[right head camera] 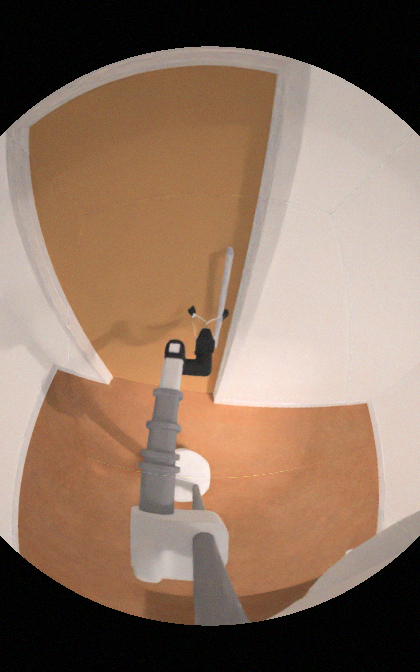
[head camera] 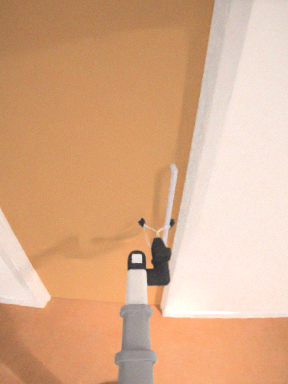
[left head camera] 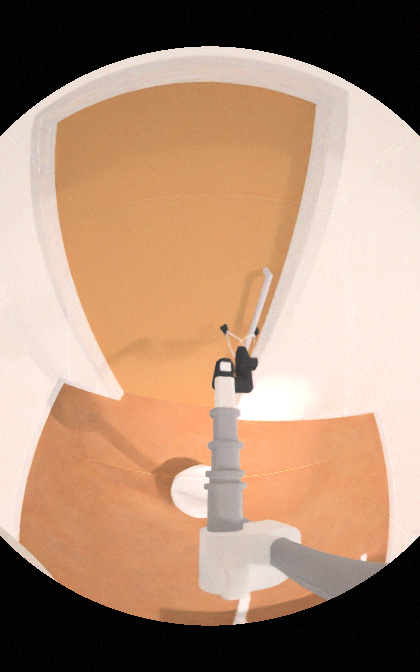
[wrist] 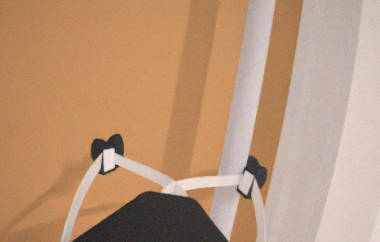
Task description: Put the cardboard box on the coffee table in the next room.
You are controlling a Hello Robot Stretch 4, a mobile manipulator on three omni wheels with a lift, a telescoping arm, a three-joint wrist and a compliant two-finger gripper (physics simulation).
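Frame: origin at the robot's base, x right, y up, z back, level; centimetres.
Seen in the pictures: gripper, fingertip midpoint: (head camera: 157, 219) (wrist: 183, 160).
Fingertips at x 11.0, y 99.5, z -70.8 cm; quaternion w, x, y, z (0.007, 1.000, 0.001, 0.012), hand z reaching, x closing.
A point is followed by its place in that frame.
The cardboard box and the coffee table do not show in these views. An orange-tan door (head camera: 100, 125) {x -14.1, y 143.0, z -76.3 cm} (left head camera: 175, 225) (right head camera: 150, 200) (wrist: 100, 75) {x -0.9, y 107.2, z -75.3 cm} fills the white doorway ahead. A long pale bar handle (head camera: 171, 195) {x 15.4, y 116.8, z -66.6 cm} (left head camera: 259, 305) (right head camera: 225, 285) (wrist: 250, 75) {x 15.3, y 109.0, z -66.6 cm} stands along its right side. My gripper (head camera: 157, 222) {x 11.0, y 99.5, z -70.8 cm} (left head camera: 240, 330) (right head camera: 209, 312) (wrist: 183, 160) {x 11.0, y 99.5, z -70.8 cm} is open and empty in front of the door. In the wrist view the bar passes behind the right fingertip, slightly to its left; whether they touch I cannot tell.
The white door frame (head camera: 200, 130) {x 23.3, y 143.5, z -68.7 cm} (left head camera: 320, 165) (right head camera: 267, 165) (wrist: 320, 100) {x 23.4, y 108.3, z -67.9 cm} runs close to the right of the handle. White wall (head camera: 250, 200) {x 50.3, y 116.4, z -63.5 cm} continues beyond it. A white round shape (left head camera: 187, 492) (right head camera: 197, 470) is low beside the arm, over the orange-brown floor (left head camera: 310, 475).
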